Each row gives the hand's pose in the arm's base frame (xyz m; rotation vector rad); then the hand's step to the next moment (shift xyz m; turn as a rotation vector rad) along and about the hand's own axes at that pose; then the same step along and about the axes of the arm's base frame.
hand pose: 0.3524 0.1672 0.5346 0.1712 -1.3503 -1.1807
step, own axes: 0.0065 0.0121 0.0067 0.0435 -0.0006 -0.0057
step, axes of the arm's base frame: -0.0002 0.0043 0.0147 -0.0052 -0.0347 0.0263
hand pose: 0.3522 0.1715 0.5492 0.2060 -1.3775 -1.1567
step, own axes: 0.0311 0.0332 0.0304 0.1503 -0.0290 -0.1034
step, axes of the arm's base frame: -0.0150 0.0082 0.0520 0.0376 -0.1740 0.0492
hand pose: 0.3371 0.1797 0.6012 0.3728 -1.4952 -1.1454
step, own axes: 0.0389 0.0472 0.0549 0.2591 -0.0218 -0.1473
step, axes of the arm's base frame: -0.0432 0.0168 0.0679 0.0473 -0.2731 0.1118
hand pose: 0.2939 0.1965 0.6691 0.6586 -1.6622 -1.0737
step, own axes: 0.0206 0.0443 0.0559 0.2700 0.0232 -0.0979
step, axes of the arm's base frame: -0.0562 0.0221 0.0432 0.0006 -0.2449 0.1519
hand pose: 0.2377 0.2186 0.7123 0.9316 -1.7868 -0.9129
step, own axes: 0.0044 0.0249 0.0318 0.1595 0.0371 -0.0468
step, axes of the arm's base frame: -0.0361 0.0134 0.0129 -0.0148 -0.1321 0.1065
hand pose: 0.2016 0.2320 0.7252 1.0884 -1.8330 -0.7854
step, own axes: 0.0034 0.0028 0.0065 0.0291 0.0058 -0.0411
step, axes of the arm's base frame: -0.0077 -0.0013 0.0006 0.0266 -0.0275 0.0332
